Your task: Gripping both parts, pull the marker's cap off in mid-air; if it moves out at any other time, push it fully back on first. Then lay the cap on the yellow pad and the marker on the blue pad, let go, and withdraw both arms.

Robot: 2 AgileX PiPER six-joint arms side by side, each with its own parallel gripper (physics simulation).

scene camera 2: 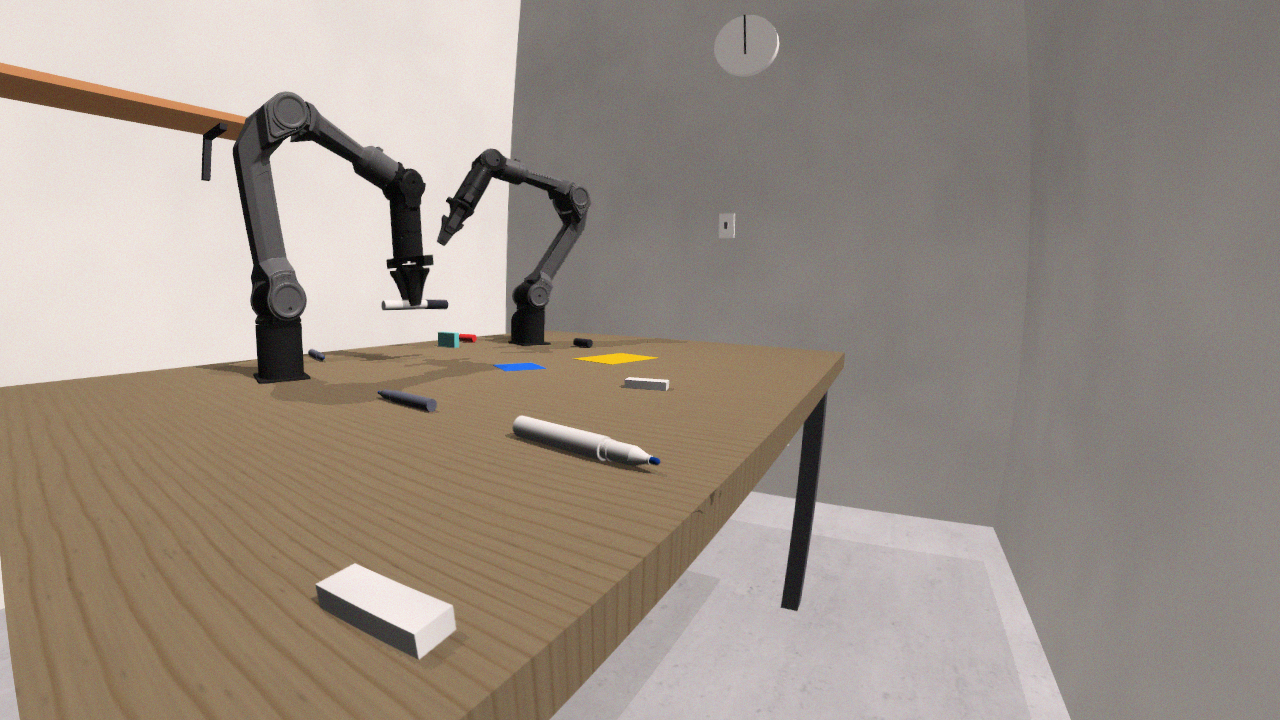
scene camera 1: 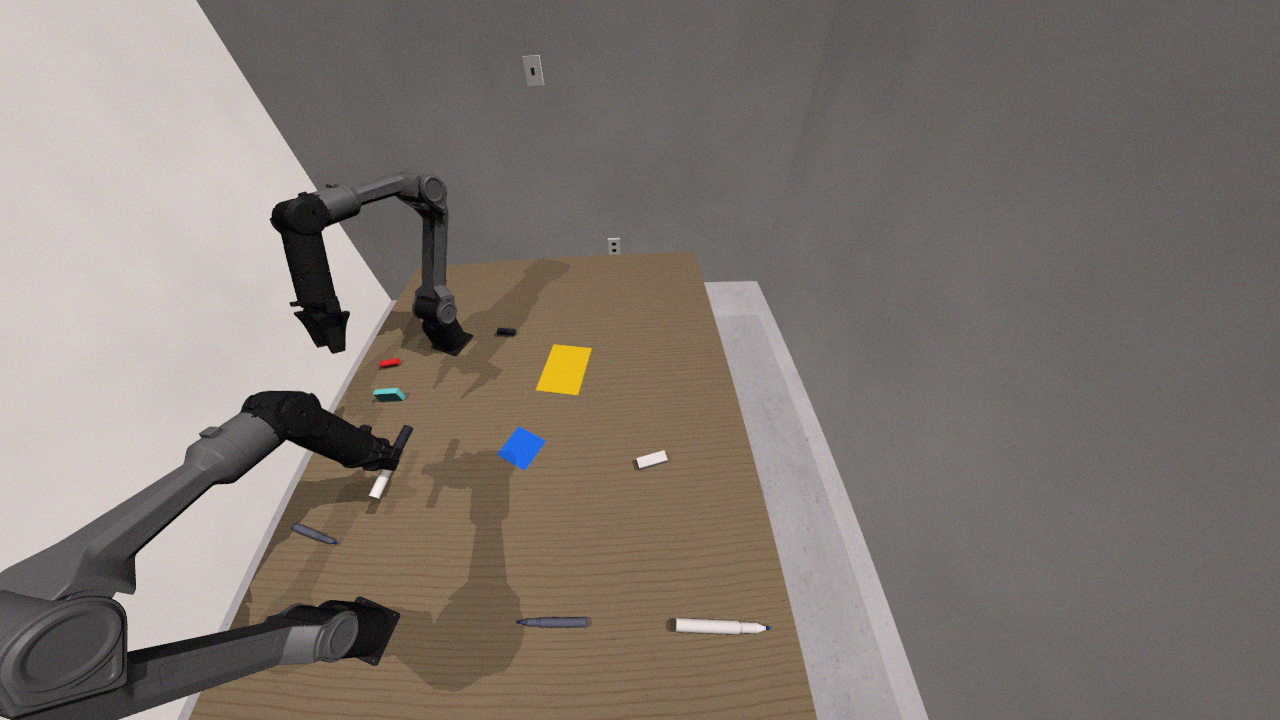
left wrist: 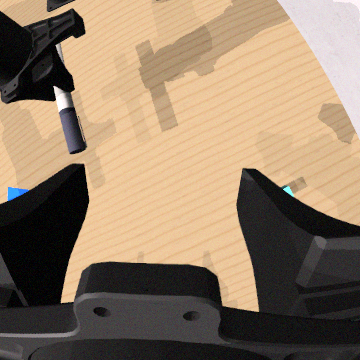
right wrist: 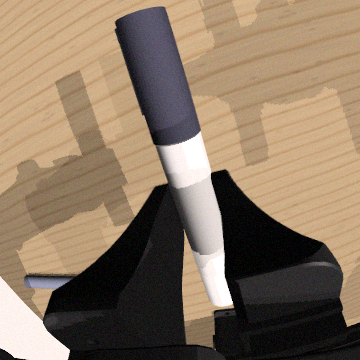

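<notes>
My right gripper is shut on the white body of the marker and holds it roughly level above the table. The dark cap is on the marker's far end and sticks out free of the fingers. My left gripper is open and empty, higher up and apart from the cap. The yellow pad and the blue pad lie flat on the table.
A teal block, a red piece and a black cylinder lie near the left arm's base. Two dark pens, a white marker and white blocks lie elsewhere.
</notes>
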